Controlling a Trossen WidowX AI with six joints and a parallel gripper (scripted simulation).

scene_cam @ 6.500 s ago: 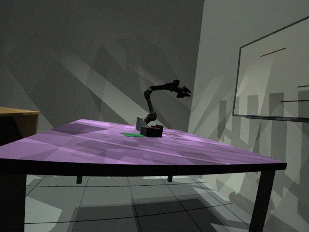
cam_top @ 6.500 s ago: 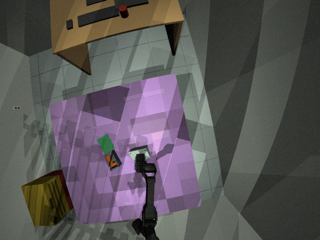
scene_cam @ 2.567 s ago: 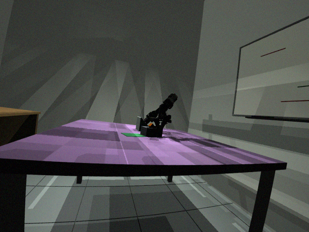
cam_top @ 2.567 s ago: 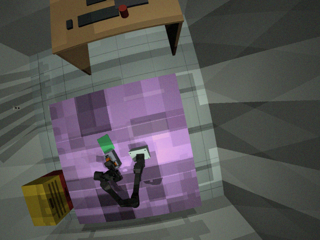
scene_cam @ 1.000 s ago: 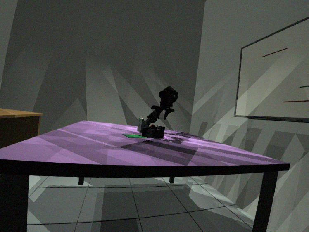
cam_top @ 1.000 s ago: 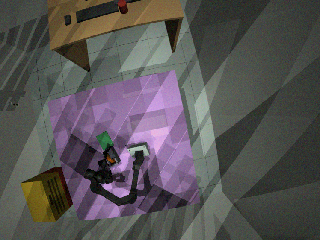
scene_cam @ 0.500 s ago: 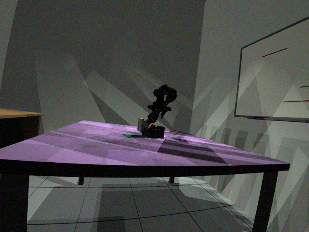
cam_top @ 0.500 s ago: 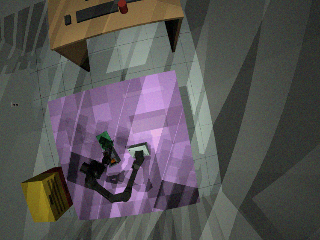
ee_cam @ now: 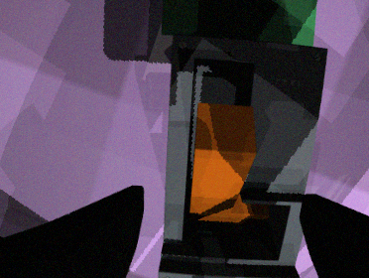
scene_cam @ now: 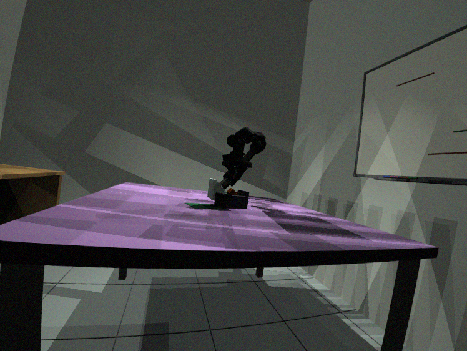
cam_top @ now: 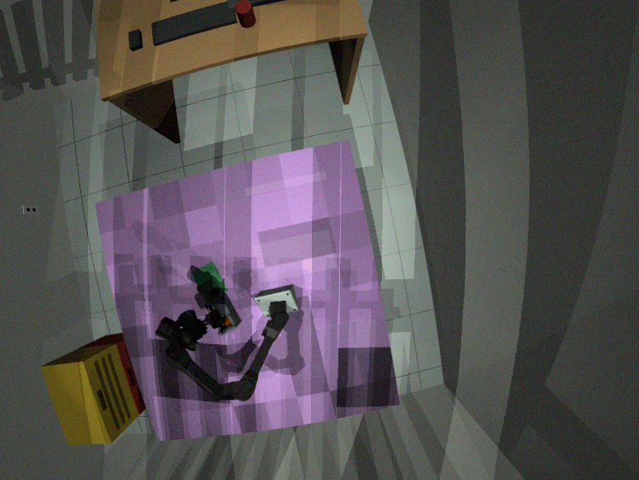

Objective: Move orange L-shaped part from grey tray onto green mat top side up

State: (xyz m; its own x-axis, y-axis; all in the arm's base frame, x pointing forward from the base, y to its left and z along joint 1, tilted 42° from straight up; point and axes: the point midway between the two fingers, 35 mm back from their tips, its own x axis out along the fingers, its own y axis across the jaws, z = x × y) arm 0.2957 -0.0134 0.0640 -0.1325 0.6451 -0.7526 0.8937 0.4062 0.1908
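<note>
Now: gripper tip 100 mm above the orange L-shaped part, 30 mm to the right of it and 30 mm past it. From my gripper tip the other things lie so: green mat (150 mm below, 140 mm to the right, 40 mm ahead).
</note>
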